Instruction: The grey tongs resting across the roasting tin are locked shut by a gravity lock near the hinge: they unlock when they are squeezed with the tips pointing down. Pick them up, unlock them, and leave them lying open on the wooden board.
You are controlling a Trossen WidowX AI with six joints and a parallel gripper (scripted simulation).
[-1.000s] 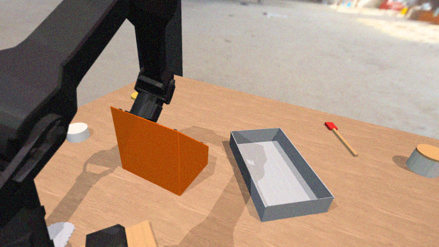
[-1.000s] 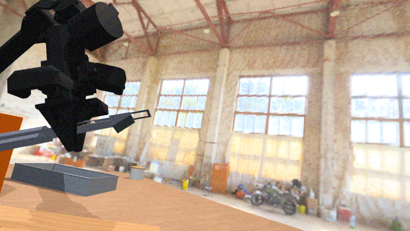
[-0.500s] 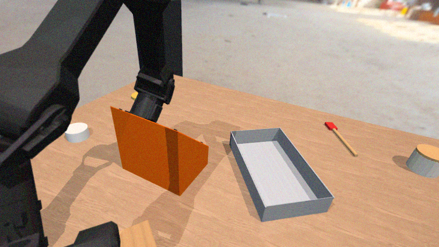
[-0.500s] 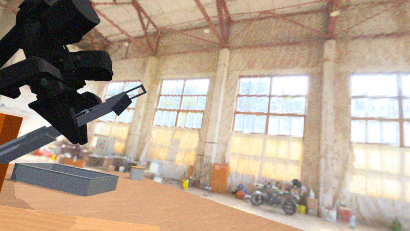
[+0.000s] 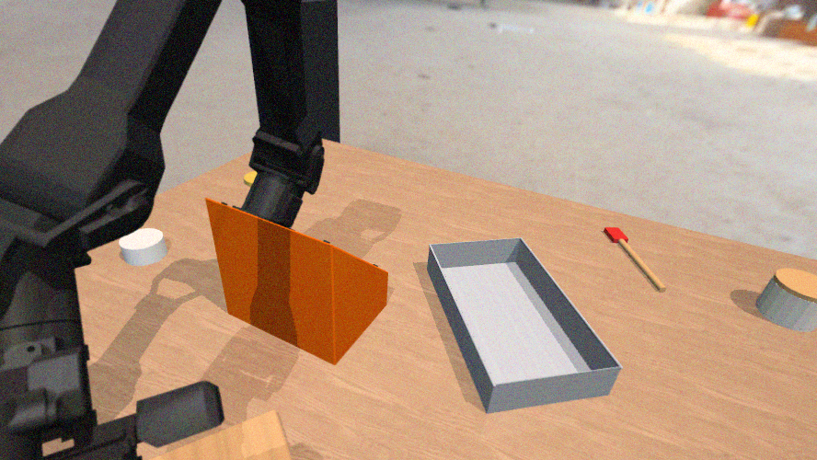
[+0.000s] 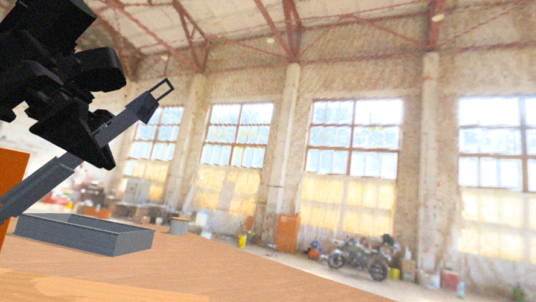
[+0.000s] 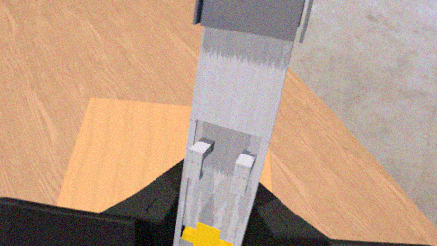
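Now: the yellow lock piece 3 cm above my gripper tip, 2 cm behind it and 1 cm to the left of it. Also, from my gripper tip: grey roasting tin (55 cm to the left, 16 cm below, 9 cm ahead); white puck (52 cm behind, 36 cm to the left, 17 cm below); wooden board (18 cm below, 4 cm to the left, 1 cm behind).
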